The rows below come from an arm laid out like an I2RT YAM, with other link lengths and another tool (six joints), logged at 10 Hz.
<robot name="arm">
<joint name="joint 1" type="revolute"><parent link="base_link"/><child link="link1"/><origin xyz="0 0 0.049"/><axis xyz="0 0 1"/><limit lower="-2.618" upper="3.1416"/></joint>
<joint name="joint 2" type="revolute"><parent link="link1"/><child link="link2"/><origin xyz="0.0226 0.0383 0.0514"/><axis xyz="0 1 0"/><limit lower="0" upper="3.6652"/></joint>
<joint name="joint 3" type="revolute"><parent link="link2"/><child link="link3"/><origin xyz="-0.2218 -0.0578 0"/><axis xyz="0 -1 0"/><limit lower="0" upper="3.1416"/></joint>
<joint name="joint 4" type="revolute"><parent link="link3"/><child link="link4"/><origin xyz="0.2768 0.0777 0.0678"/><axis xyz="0 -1 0"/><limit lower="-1.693" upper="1.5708"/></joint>
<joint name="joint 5" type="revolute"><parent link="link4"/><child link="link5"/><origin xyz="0.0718 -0.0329 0.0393"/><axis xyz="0 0 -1"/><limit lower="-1.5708" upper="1.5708"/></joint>
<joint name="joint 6" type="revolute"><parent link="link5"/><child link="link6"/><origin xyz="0.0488 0 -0.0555"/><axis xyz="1 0 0"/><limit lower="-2.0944" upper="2.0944"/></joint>
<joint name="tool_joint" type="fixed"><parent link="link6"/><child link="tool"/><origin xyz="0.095 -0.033 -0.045" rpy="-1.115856 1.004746 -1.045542"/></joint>
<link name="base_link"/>
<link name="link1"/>
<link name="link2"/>
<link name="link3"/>
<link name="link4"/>
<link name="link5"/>
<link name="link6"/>
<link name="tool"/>
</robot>
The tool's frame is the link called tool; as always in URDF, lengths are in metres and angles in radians.
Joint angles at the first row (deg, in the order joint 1, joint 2, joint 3, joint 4, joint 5, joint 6):
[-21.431, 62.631, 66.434, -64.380, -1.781, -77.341]
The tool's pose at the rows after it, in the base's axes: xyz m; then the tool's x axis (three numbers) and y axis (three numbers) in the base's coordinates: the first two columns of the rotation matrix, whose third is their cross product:
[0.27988 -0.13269 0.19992 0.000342 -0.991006 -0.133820 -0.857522 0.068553 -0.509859]
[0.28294 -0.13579 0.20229 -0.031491 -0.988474 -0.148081 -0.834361 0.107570 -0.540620]
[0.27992 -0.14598 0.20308 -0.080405 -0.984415 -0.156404 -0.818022 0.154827 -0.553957]
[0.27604 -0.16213 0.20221 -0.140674 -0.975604 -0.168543 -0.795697 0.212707 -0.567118]
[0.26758 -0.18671 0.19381 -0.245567 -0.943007 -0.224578 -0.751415 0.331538 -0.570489]
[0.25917 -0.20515 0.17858 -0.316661 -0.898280 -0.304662 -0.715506 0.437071 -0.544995]
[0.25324 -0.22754 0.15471 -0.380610 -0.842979 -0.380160 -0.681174 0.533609 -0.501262]
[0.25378 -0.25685 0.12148 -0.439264 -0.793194 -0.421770 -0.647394 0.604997 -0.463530]
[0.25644 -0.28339 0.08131 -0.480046 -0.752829 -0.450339 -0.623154 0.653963 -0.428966]
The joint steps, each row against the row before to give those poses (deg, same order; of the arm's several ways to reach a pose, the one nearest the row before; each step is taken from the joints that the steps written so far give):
[0.001, 0.000, 0.000, 1.815, -0.284, 1.683]
[-0.327, 0.000, 0.001, 1.813, -0.328, 2.362]
[-1.860, 0.067, 0.001, 0.875, -0.023, 1.375]
[-3.104, 0.545, -0.001, 1.310, -0.481, 1.049]
[-5.354, 1.684, -0.001, 1.532, -2.076, 2.864]
[-5.181, 2.404, 0.000, 0.328, -3.890, 1.858]
[-5.266, 4.480, 0.000, 1.376, -3.803, 1.006]
[-4.110, 7.060, 0.000, 4.612, -1.792, 0.677]
[-2.907, 8.065, 0.000, 5.858, -1.181, 0.306]

